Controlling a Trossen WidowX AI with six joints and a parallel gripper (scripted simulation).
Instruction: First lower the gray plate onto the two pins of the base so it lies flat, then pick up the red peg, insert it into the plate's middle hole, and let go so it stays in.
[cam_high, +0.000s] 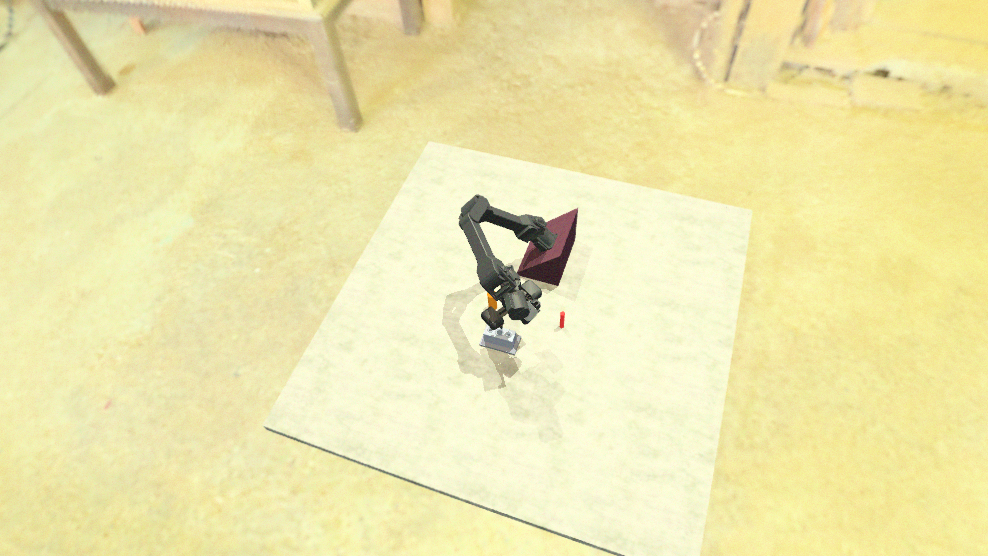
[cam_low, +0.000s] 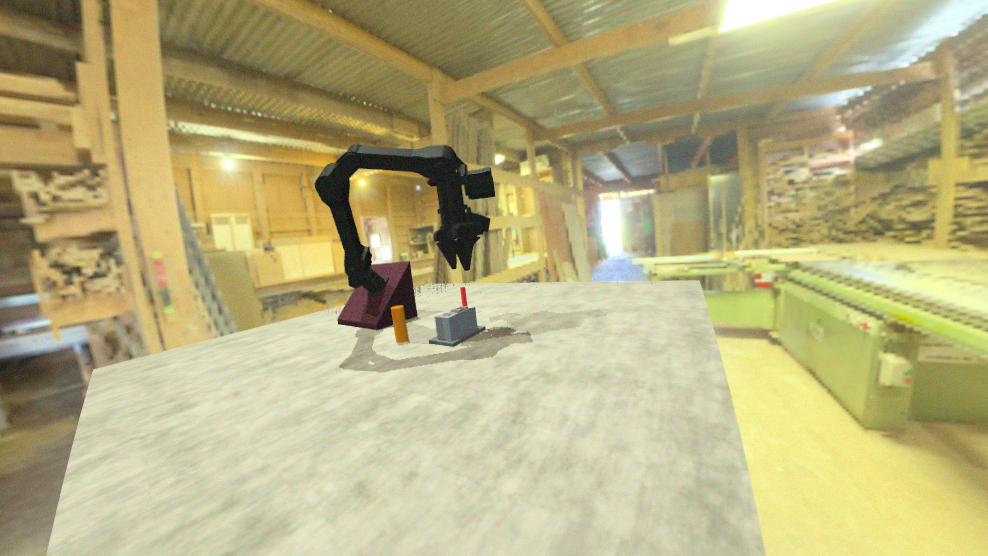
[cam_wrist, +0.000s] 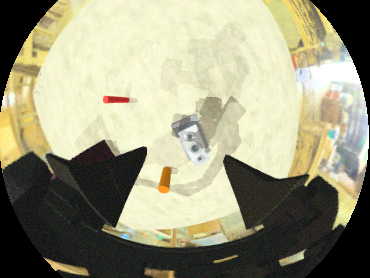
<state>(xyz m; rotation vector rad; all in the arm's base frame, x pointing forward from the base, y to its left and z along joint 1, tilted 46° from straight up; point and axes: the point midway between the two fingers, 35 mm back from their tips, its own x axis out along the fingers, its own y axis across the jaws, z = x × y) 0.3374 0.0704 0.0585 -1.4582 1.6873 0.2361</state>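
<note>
My gripper tip is now 11 cm past the red peg, 12 cm to the right of it and 11 cm above it. From my gripper tip the other things lie so: gray plate: 1 cm ahead, 4 cm to the right, 10 cm below; orange cylinder: 10 cm behind, 12 cm to the right, 11 cm below; gray base: 1 cm ahead, 4 cm to the right, 14 cm below.
</note>
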